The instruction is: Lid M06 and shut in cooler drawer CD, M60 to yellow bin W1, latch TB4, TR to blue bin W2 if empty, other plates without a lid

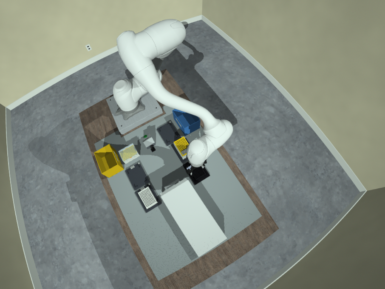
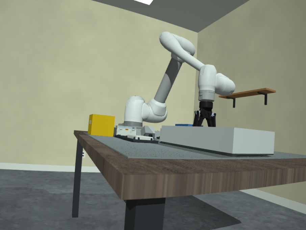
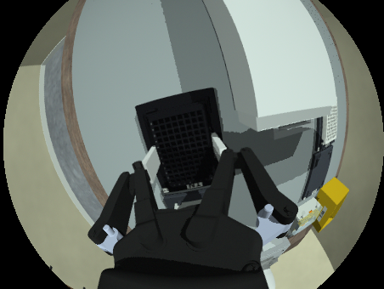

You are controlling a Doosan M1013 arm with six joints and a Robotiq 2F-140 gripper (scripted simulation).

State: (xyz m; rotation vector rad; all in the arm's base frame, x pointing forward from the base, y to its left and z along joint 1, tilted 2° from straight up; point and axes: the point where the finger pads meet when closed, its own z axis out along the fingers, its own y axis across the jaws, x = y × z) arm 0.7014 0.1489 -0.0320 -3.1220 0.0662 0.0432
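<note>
Right now my hand is 30 mm above the black nest. Also, from my hand: black assay plate 20 mm below; plate lid 190 mm to the right, 110 mm ahead, 20 mm below; tip rack TR 180 mm behind, 20 mm above, 10 mm to the left.
</note>
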